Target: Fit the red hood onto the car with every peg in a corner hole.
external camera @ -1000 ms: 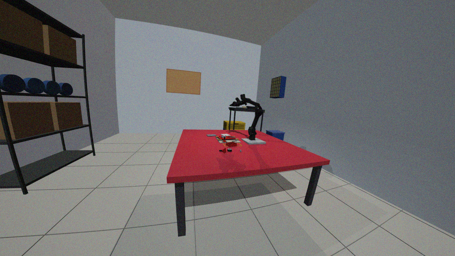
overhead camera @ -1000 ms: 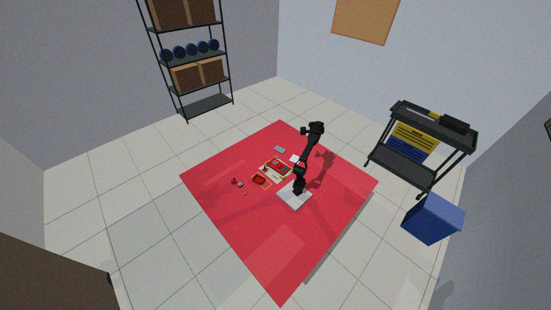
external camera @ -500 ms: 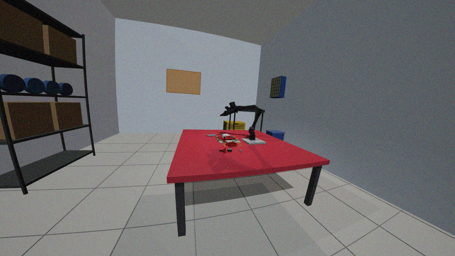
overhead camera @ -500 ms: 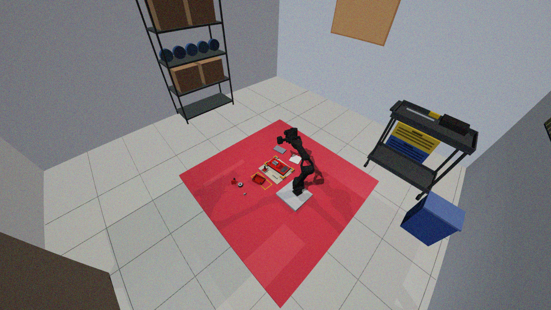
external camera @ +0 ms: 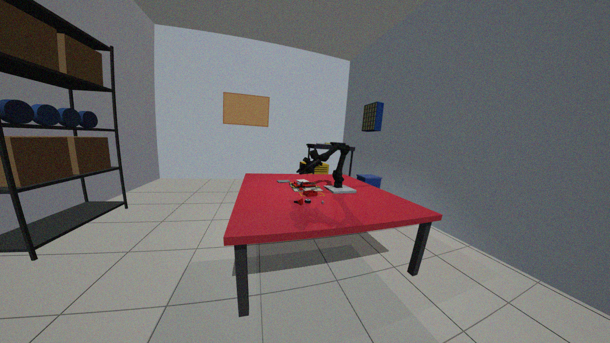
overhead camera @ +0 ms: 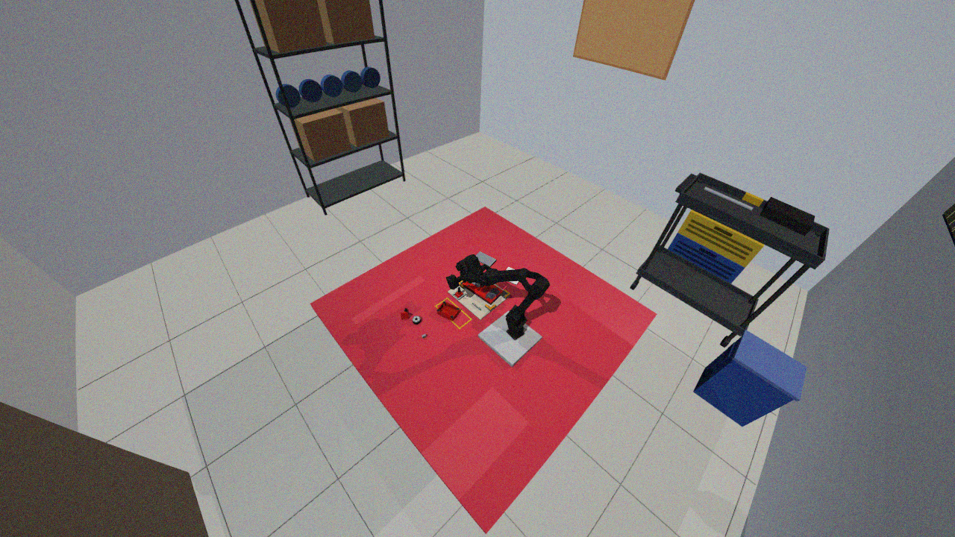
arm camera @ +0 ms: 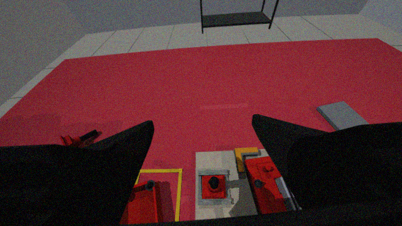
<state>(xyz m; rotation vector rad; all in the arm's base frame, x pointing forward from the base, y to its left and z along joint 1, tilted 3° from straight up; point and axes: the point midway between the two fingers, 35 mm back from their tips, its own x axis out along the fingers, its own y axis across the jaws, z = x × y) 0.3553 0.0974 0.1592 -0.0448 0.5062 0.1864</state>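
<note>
Right now the red hood is 90 mm behind my gripper tip, 100 mm to the left of it and 140 mm below it. The rest, counted from my gripper tip: pale jig (80 mm behind, 120 mm to the right, 140 mm below); grey plate (110 mm ahead, 290 mm to the right, 140 mm below); black wheel (50 mm behind, 250 mm to the left, 140 mm below).
</note>
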